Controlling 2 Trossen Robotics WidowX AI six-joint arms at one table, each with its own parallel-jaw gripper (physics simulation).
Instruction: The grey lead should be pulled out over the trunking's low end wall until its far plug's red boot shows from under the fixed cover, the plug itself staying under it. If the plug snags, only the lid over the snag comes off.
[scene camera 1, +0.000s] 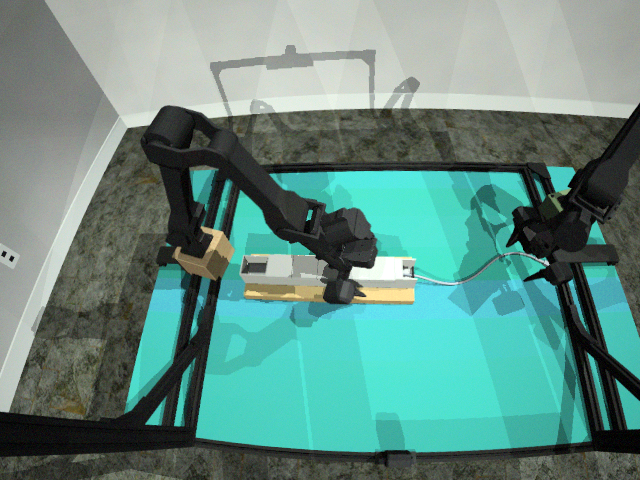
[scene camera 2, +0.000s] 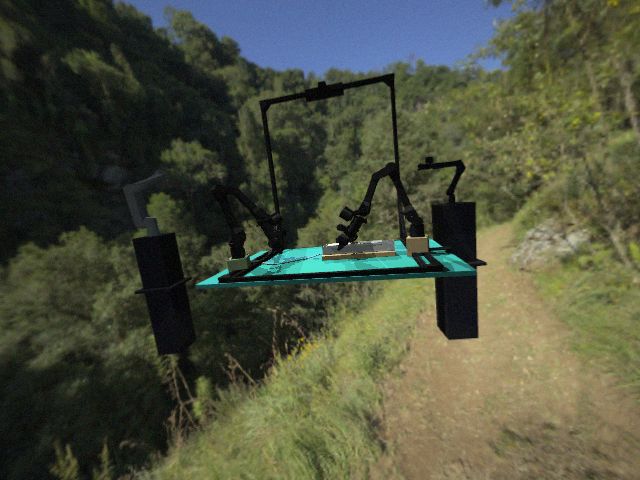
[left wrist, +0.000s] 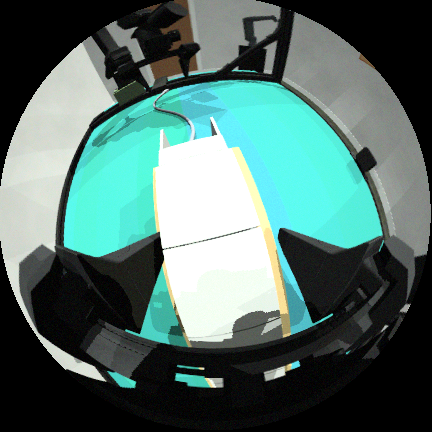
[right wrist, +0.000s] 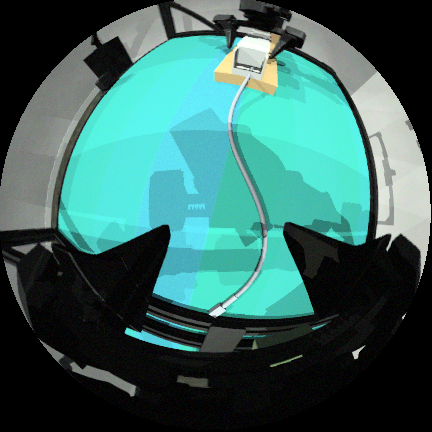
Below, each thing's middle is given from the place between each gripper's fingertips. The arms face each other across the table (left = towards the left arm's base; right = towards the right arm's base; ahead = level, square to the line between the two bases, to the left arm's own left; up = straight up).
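Trunking (scene camera 1: 254, 267), from my right hand 40 mm ahead, 440 mm to the left, 20 mm below.
My left hand 10 mm above the trunking, 90 mm to the right of it, 20 mm short of it. By its middle, the trunking is nearer to my left hand than to my right hand.
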